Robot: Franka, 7 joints.
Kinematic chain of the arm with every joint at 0, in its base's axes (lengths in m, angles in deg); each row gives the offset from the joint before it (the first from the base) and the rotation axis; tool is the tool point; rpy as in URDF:
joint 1: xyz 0 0 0.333 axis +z
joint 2: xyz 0 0 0 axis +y
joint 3: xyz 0 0 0.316 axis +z
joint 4: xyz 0.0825 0 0 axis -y
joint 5: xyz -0.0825 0 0.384 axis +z
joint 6: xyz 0 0 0 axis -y
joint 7: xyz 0.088 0 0 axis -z
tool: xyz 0 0 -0.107 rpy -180 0 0
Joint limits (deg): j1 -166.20..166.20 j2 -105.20..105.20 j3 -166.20..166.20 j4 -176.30..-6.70 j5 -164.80..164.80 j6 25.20..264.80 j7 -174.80..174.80
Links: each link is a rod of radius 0.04 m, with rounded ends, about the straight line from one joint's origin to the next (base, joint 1, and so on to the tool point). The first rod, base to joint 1, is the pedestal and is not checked.
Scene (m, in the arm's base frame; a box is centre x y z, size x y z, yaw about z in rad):
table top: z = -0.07
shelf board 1: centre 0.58 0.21 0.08 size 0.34 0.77 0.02 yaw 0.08
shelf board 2: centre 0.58 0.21 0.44 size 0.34 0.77 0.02 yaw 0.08
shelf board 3: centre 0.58 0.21 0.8 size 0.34 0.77 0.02 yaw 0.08
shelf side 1: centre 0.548 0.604 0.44 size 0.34 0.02 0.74 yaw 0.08
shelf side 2: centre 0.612 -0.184 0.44 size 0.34 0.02 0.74 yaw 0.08
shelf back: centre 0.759 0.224 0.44 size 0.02 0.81 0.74 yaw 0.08
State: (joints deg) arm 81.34 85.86 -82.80 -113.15 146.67 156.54 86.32
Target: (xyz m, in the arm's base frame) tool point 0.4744 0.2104 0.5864
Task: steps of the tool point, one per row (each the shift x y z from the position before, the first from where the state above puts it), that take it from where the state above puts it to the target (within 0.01 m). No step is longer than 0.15 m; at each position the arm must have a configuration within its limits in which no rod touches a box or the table.
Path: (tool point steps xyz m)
1: -0.0983 0.0056 -0.0061
2: -0.1053 -0.0083 -0.0016
3: -0.1051 -0.0220 0.0077
4: 0.0394 0.0356 0.0858
5: 0.0044 0.0484 0.1035
6: -0.0403 0.0622 0.1041
7: 0.0953 0.0151 0.0008
8: 0.0904 -0.0002 -0.0008

